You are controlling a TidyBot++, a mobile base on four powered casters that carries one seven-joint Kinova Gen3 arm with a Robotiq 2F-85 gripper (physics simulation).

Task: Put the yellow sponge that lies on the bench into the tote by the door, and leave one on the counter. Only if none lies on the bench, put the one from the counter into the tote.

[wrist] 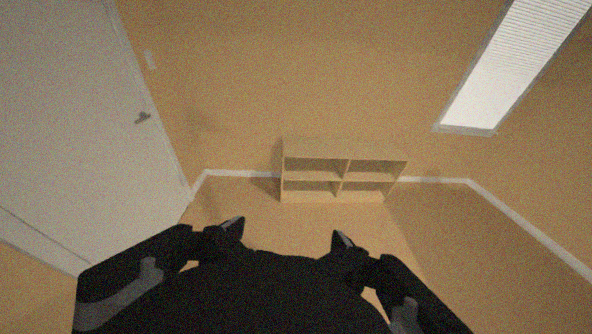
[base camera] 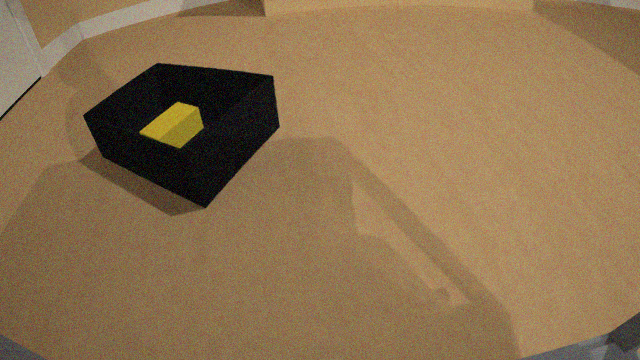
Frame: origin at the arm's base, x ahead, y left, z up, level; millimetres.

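Where they show: gripper, between the fingertips: (wrist: 287, 233).
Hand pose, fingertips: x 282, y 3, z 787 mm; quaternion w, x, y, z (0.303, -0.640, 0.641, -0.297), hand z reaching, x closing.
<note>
Each offset is from my fingertips to the top centre of the thing. Level surfaces: height alone.
A yellow sponge @[255 mm left, 306 mm ahead, 1135 mm down] (base camera: 172, 125) lies inside the black tote @[241 mm left, 299 mm ahead, 1083 mm down] (base camera: 240, 145), which stands on the floor at the upper left of the base camera view. The sponge is surrounded by the tote's walls. My gripper (wrist: 287, 233) is open and empty in the lower part of the wrist view, its two fingertips wide apart. The tote does not show in the wrist view. The bench and the counter do not show in either view.
A white door (wrist: 75, 120) is at the left of the wrist view. A low wooden shelf unit (wrist: 345, 149) stands against the back wall. A window (wrist: 505, 70) is at the upper right. The robot's shadow falls on the floor @[1183 mm down] (base camera: 450, 150) near the tote.
</note>
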